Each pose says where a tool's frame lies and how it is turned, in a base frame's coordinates. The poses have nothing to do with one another.
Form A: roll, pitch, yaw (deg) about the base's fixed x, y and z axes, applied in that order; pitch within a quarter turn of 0, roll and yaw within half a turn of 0; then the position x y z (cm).
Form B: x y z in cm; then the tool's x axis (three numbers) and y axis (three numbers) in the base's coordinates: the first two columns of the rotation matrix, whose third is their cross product. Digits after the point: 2 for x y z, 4 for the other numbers.
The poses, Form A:
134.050 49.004 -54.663 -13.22 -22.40 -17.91
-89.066 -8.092 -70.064 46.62 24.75 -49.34
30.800 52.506 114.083 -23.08 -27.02 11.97
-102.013 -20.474 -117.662 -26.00 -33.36 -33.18
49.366 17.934 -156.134 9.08 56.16 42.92
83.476 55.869 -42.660 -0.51 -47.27 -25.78
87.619 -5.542 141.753 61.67 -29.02 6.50
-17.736 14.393 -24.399 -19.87 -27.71 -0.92
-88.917 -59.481 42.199 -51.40 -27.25 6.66
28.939 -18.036 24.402 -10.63 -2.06 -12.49
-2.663 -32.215 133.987 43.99 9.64 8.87
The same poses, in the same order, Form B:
-13.22 -22.40 -17.91 0.3794 -0.5351 -0.7548 -0.2534 -0.8447 0.4715
46.62 24.75 -49.34 0.3376 -0.9307 0.1408 0.0633 -0.1268 -0.9899
-23.08 -27.02 11.97 -0.2484 0.5557 -0.7934 -0.9500 0.0204 0.3117
-26.00 -33.36 -33.18 -0.4349 -0.8298 0.3498 -0.3432 -0.2064 -0.9163
9.08 56.16 42.92 -0.8701 -0.3849 -0.3079 0.0498 -0.6901 0.7220
-0.51 -47.27 -25.78 0.4126 -0.3802 -0.8278 0.6818 -0.4737 0.5575
61.67 -29.02 6.50 -0.7817 0.6162 0.0966 0.0501 -0.0924 0.9945
-19.87 -27.71 -0.92 0.8821 -0.4001 -0.2486 0.3245 0.8987 -0.2951
-51.40 -27.25 6.66 0.3762 0.3411 0.8615 0.6254 0.5925 -0.5077
-10.63 -2.06 -12.49 0.8659 0.3928 0.3096 -0.4980 0.7351 0.4601
43.99 9.64 8.87 -0.5876 0.6087 0.5331 -0.7359 -0.6759 -0.0393

